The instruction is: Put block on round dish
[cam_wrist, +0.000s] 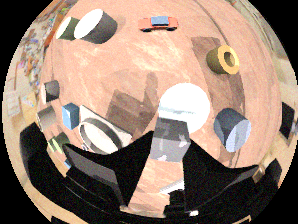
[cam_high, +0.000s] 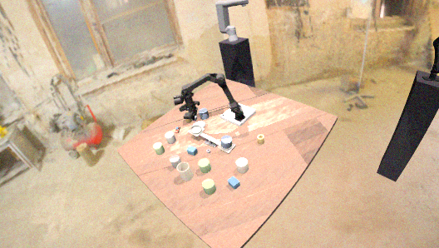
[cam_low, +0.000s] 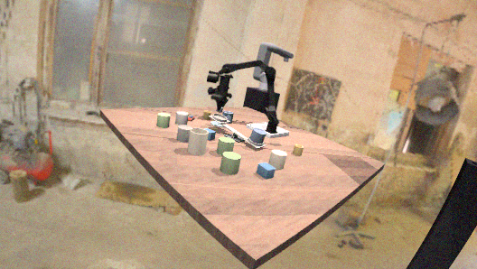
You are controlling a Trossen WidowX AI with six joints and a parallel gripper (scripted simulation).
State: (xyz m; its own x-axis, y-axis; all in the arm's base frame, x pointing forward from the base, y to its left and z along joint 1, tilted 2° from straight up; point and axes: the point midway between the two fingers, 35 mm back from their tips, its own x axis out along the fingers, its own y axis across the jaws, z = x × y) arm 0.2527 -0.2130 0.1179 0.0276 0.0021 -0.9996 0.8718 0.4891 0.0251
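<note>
Now: the round dish 90 mm below my gripper tip, 30 mm behind it and 20 mm to the right of it. The rest, counted from my gripper tip: grey block (10 mm above); balance beam (210 mm to the left, 60 mm below, 40 mm ahead); red toy car (120 mm to the right, 110 mm ahead, 80 mm below).
</note>
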